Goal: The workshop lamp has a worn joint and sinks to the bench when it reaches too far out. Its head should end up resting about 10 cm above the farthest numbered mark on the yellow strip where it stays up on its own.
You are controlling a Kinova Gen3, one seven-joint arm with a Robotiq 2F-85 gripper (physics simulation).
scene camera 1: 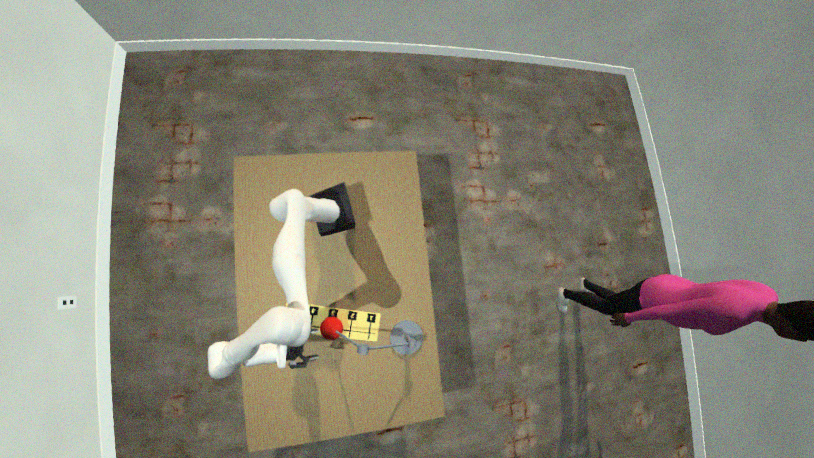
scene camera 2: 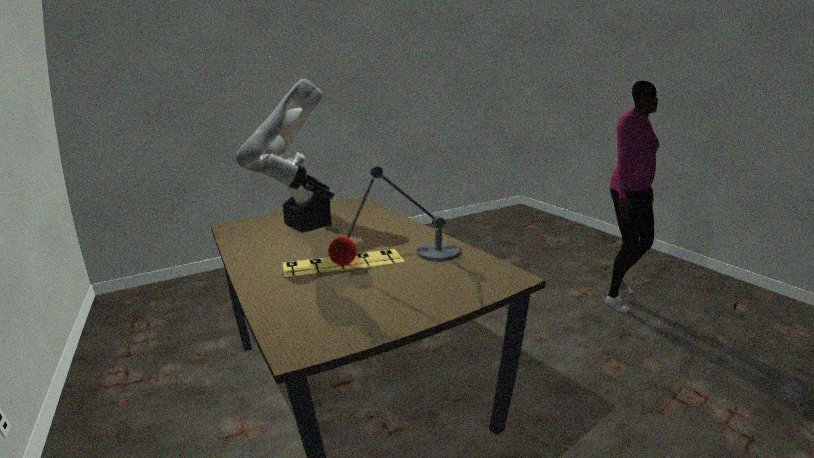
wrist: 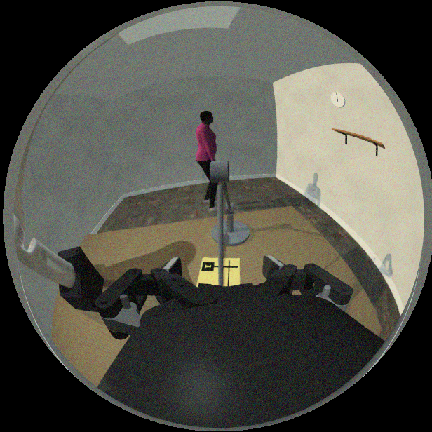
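Seen in the pictures: gripper, fingertip midpoint: (scene camera 1: pixel 318 343) (scene camera 2: pixel 330 192); arm's base at its link origin: (scene camera 1: pixel 330 212) (scene camera 2: pixel 304 197).
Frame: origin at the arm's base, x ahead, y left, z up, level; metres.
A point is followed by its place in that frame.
Note:
The lamp's red head (scene camera 1: pixel 331 328) {x 0.495, y -0.068, z -0.034 m} (scene camera 2: pixel 342 251) {x 0.545, y -0.093, z -0.066 m} is low over the middle of the yellow numbered strip (scene camera 1: pixel 361 331) {x 0.553, y 0.055, z -0.133 m} (scene camera 2: pixel 304 268) {x 0.453, y -0.206, z -0.133 m} (wrist: pixel 235 276). Its exact height, and whether it touches, cannot be told. The lamp's elbow joint (scene camera 1: pixel 363 349) {x 0.544, y 0.052, z 0.206 m} (scene camera 2: pixel 376 171) {x 0.561, y 0.043, z 0.190 m} (wrist: pixel 220 171) is raised, and its round grey base (scene camera 1: pixel 406 337) {x 0.616, y 0.254, z -0.093 m} (scene camera 2: pixel 424 252) {x 0.614, y 0.203, z -0.121 m} (wrist: pixel 217 234) stands beyond the strip's near-numbered end. My gripper (scene camera 1: pixel 310 360) (scene camera 2: pixel 329 191) {x 0.508, y -0.108, z 0.133 m} (wrist: pixel 222 266) is open and empty, apart from the lamp, beside the head and higher. In the wrist view the lamp's forearm appears between the fingers. The robot arm hides the strip's far end in the overhead view.
The wooden table (scene camera 1: pixel 398 393) {x 0.877, y 0.177, z -0.134 m} (scene camera 2: pixel 318 341) {x 0.901, y -0.366, z -0.134 m} (wrist: pixel 280 225) carries the robot's black base (scene camera 1: pixel 344 211) {x 0.011, y 0.061, z 0.030 m} (scene camera 2: pixel 307 215) {x 0.079, y -0.023, z -0.061 m} (wrist: pixel 82 280). A person in a pink top (scene camera 1: pixel 705 301) (scene camera 2: pixel 636 148) (wrist: pixel 205 142) stands on the floor away from the table, on the lamp base's side.

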